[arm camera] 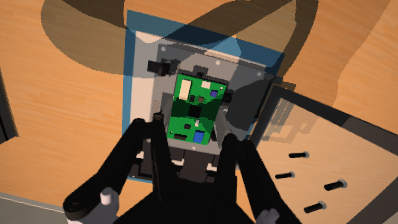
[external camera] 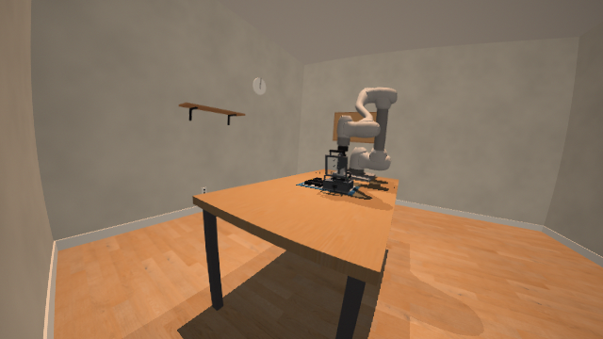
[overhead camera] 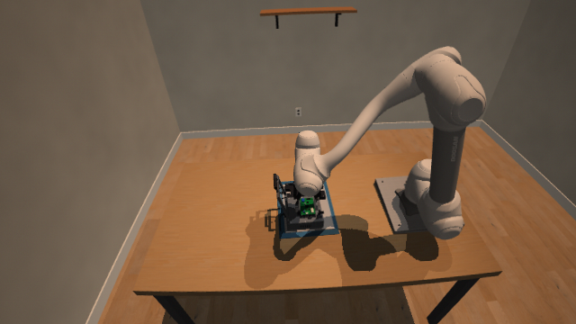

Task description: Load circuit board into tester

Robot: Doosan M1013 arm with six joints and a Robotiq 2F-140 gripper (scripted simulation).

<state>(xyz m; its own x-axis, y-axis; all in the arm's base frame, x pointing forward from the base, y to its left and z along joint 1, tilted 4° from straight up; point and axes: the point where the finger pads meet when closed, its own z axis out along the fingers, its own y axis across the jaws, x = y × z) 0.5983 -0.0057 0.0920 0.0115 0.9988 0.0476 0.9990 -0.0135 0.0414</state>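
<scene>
Now: hand 2 cm above the green circuit board. Also, from my hand: dark block: 6 cm behind, 6 cm to the left, 1 cm below; then tester lid: 13 cm ahead, 8 cm above.
</scene>
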